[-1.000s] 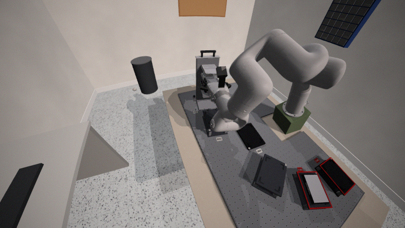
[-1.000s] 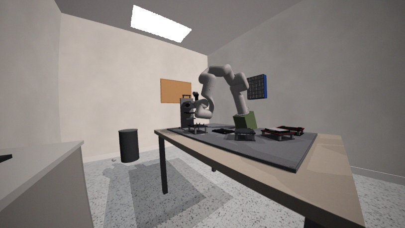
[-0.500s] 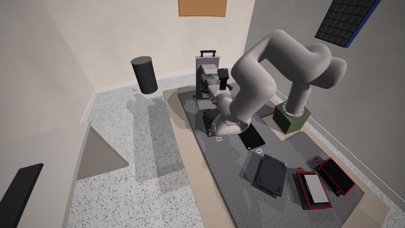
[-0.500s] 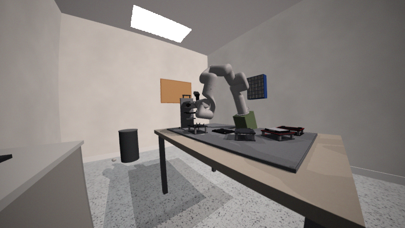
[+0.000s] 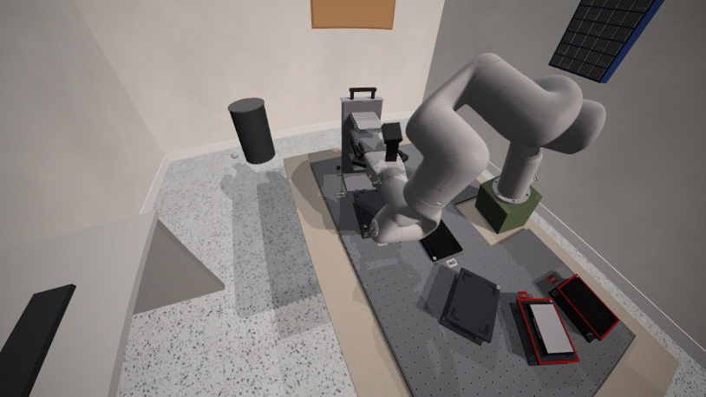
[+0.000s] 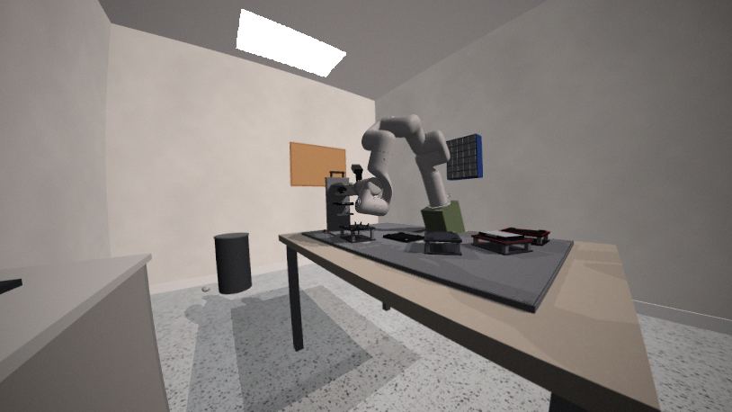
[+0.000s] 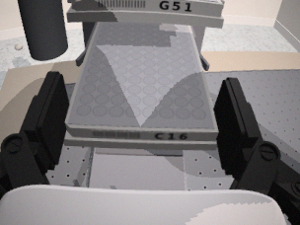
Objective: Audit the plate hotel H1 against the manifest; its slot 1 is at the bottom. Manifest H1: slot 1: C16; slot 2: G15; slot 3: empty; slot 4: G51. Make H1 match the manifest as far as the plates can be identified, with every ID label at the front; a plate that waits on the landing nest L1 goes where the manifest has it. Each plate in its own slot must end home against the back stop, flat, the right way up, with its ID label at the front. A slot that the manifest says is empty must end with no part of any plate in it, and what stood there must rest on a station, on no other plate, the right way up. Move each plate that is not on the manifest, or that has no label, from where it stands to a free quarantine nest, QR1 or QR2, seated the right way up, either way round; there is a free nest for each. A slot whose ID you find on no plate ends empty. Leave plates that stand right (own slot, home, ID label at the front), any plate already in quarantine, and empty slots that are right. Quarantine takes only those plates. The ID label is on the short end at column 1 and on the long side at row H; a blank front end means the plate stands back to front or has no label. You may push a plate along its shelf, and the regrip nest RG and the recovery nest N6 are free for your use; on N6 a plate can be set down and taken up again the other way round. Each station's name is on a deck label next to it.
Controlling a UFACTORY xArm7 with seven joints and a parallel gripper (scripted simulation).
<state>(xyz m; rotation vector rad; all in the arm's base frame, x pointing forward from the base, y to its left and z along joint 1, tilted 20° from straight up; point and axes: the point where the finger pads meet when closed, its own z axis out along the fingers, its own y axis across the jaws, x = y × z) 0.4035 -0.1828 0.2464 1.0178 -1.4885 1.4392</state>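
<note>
Now: the dark plate 10 cm to the right of my hand and 7 cm below it. The rest, counted from my hand: red-framed nest (53 cm behind, 58 cm to the left, 20 cm below); RG label (19 cm to the left, 24 cm below); H1 deck label (10 cm ahead, 5 cm to the right, 24 cm below).
</note>
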